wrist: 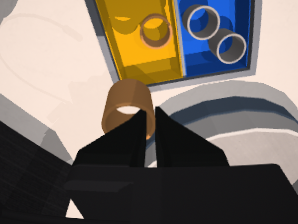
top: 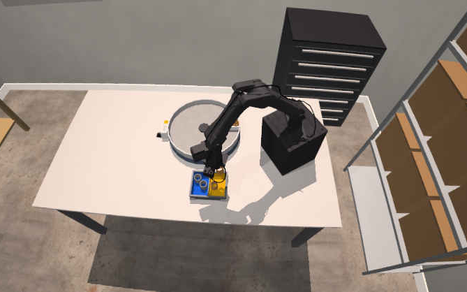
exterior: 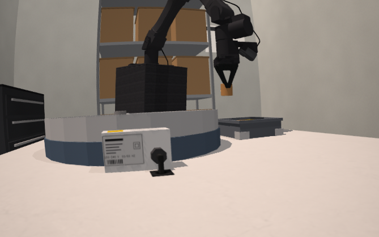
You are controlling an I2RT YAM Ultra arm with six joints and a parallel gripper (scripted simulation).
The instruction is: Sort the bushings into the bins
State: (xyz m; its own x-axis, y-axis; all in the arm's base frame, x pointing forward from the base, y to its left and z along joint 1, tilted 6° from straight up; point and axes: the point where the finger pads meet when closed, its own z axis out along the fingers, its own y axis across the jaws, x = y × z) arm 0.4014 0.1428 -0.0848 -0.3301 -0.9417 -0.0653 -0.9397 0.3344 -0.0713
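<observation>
Now: the yellow bin 14 cm below my hand and 4 cm to the left of it. From my hand the other things lie so: blue bin (14 cm below, 9 cm ahead, 3 cm to the left); then round grey turntable (32 cm to the right, 10 cm below, 6 cm ahead).
</observation>
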